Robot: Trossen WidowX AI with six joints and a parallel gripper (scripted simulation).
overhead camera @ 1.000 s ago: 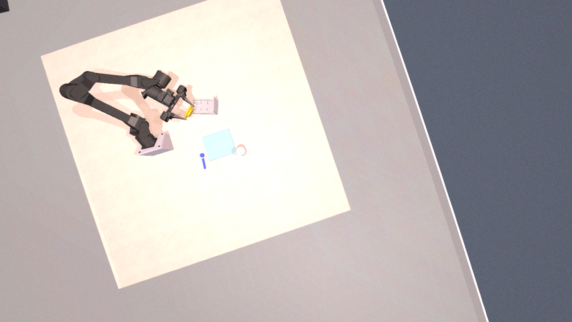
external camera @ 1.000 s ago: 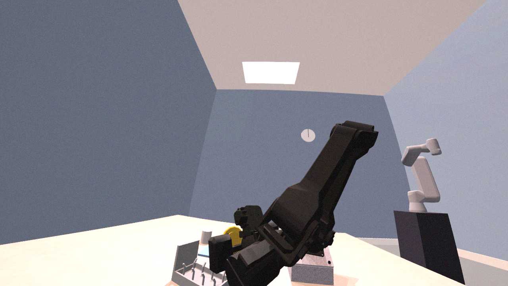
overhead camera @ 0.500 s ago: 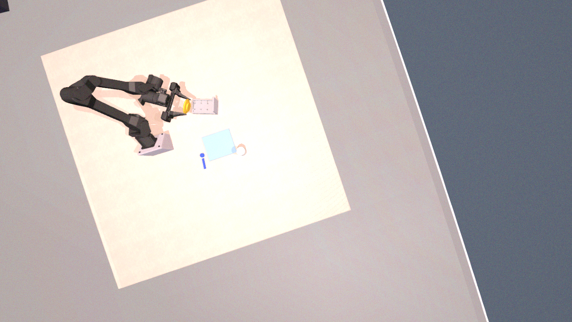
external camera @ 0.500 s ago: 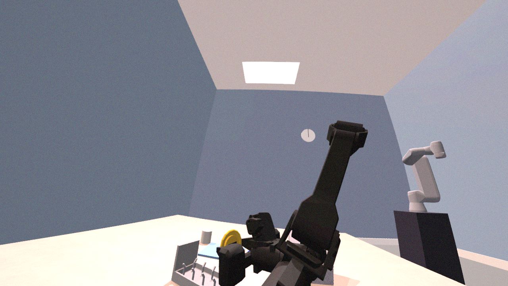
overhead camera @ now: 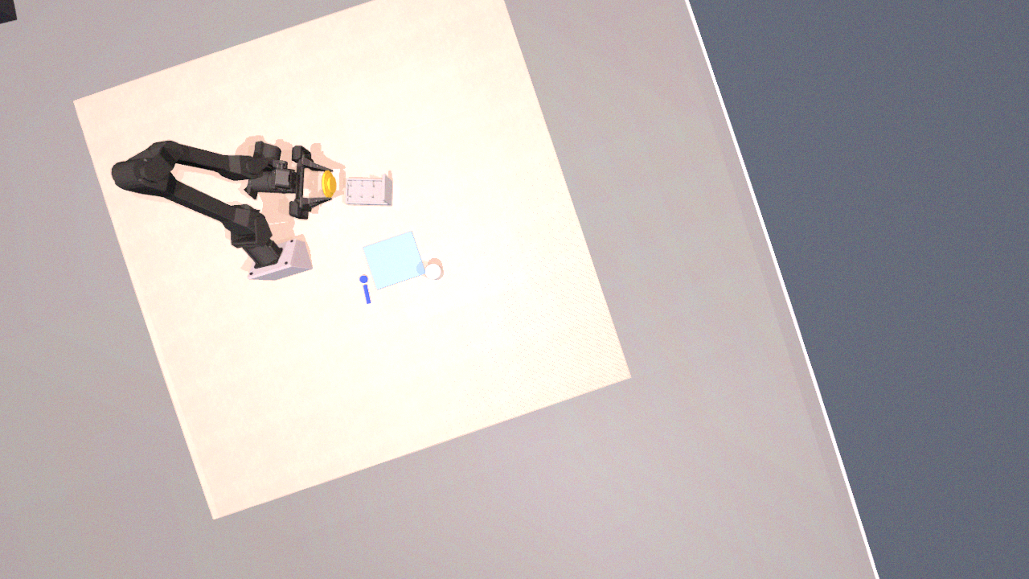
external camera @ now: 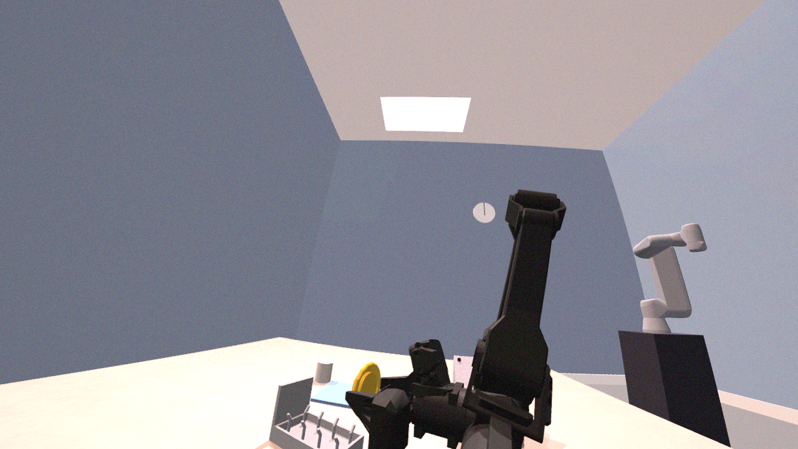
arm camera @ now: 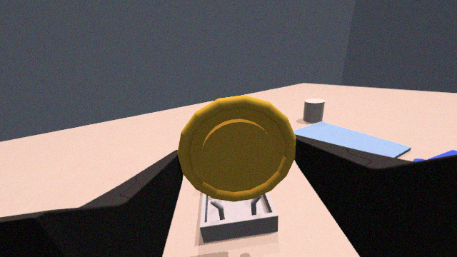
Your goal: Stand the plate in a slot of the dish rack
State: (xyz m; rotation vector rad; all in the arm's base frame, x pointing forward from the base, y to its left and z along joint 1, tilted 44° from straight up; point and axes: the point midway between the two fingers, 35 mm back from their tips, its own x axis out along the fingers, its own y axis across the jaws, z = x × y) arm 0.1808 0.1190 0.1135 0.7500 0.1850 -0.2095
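Right now my gripper tip is 70 mm short of the grey dish rack, 10 mm to the left of it and 80 mm above it. Also, from my gripper tip: light blue mat (100 mm ahead, 220 mm to the right, 100 mm below); then blue spoon (280 mm to the right, 100 mm below); then yellow plate (10 mm behind).
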